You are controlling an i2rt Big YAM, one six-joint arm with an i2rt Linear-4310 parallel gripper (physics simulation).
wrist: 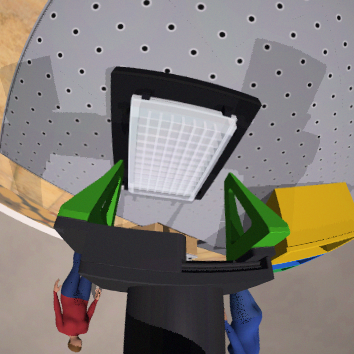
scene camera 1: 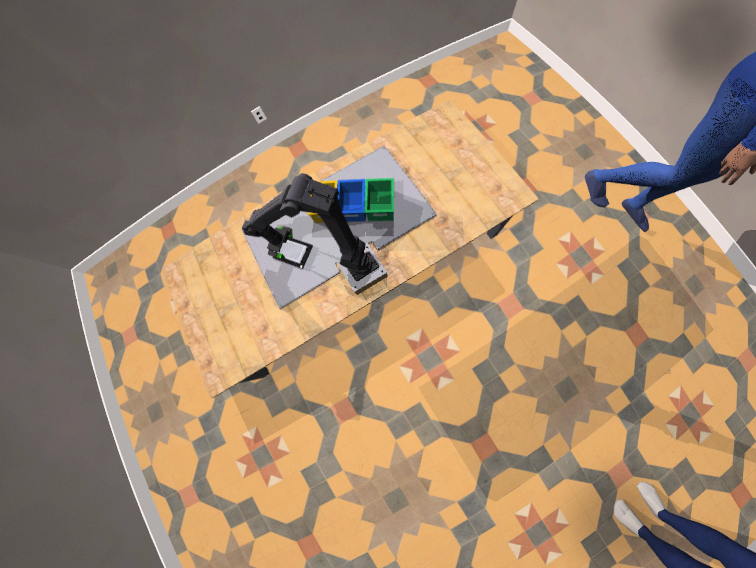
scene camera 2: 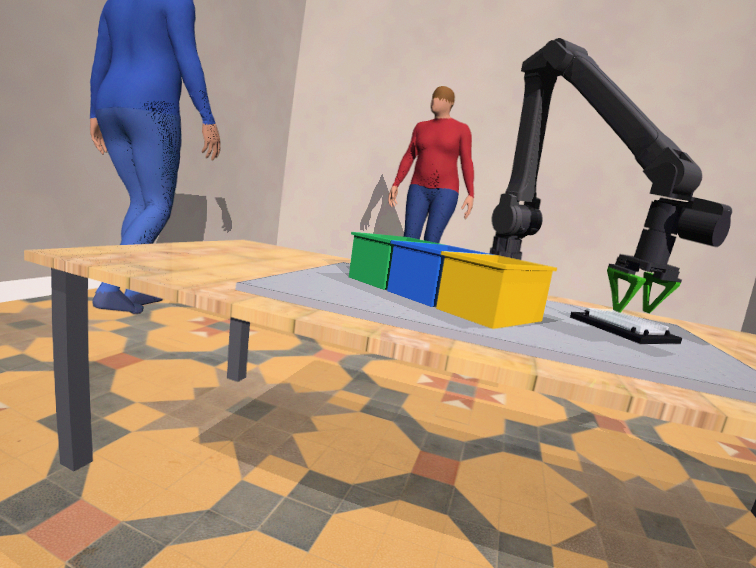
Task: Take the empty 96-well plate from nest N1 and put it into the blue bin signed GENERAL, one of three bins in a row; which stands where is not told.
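Where they show: gripper, fingertip midpoint: (wrist: pixel 176 170) (scene camera 1: pixel 287 247) (scene camera 2: pixel 631 311); arm's base at its link origin: (scene camera 1: pixel 363 266).
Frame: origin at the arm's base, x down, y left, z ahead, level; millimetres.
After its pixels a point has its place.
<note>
The clear-white 96-well plate (scene camera 1: pixel 293 251) {x 29, y 226, z 261 mm} (scene camera 2: pixel 623 321) {x 29, y 215, z 318 mm} (wrist: pixel 175 155) {x 33, y 237, z 284 mm} lies flat in a black nest (scene camera 1: pixel 307 255) {x 44, y 182, z 211 mm} (scene camera 2: pixel 663 338) {x 43, y 282, z 339 mm} (wrist: pixel 119 100) {x 42, y 309, z 288 mm}. No nest label is readable. My gripper (scene camera 1: pixel 285 244) {x 14, y 237, z 285 mm} (scene camera 2: pixel 633 310) {x 14, y 237, z 285 mm} (wrist: pixel 176 170) {x 14, y 237, z 285 mm} is open and empty. Its green fingers point down, with the tips a little above the plate in the scene camera 2 view. In the wrist view the fingertips stand to either side of the plate's near end. The blue bin (scene camera 1: pixel 351 194) {x 47, y -155, z 357 mm} (scene camera 2: pixel 415 274) {x 6, y -169, z 368 mm} (wrist: pixel 295 263) {x -44, y -208, z 315 mm} stands in the middle of the row of three; its sign is not readable.
The yellow bin (scene camera 2: pixel 470 293) {x 10, y -65, z 440 mm} (wrist: pixel 315 215) {x -1, y 35, z 388 mm} is the row's nearest to the nest, partly under the arm in the scene camera 1 view. The green bin (scene camera 1: pixel 380 198) {x 47, y -257, z 254 mm} (scene camera 2: pixel 368 262) {x 9, y -282, z 290 mm} is at the far end. Bins and nest stand on a grey perforated board (scene camera 1: pixel 287 290) {x 53, y 347, z 125 mm} (scene camera 2: pixel 293 290) {x 53, y -353, z 480 mm}. Two people stand beyond the table.
</note>
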